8 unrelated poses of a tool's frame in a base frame.
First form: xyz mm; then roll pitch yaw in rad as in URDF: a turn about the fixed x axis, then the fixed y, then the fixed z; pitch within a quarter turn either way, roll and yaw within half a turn.
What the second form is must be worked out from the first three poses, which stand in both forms.
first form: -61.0 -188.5 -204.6 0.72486 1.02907 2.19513
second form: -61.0 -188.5 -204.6 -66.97 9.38 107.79
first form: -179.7 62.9 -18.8 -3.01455 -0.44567 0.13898
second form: -179.7 62.9 -18.8 -168.34 23.95 -12.10
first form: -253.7 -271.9 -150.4 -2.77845 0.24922 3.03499
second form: -253.7 -271.9 -150.4 157.37 11.04 -169.04
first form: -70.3 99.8 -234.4 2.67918 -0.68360 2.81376
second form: -70.3 99.8 -234.4 -138.94 -23.05 -142.91
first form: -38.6 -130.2 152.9 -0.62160 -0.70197 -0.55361
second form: -38.6 -130.2 152.9 -51.17 -8.07 -49.00
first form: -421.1 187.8 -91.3 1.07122 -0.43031 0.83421
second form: -421.1 187.8 -91.3 59.45 31.06 44.54
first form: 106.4 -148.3 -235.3 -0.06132 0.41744 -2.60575
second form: 106.4 -148.3 -235.3 15.86 -18.46 -145.96
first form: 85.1 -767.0 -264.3 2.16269 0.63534 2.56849
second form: 85.1 -767.0 -264.3 -130.94 46.74 170.66
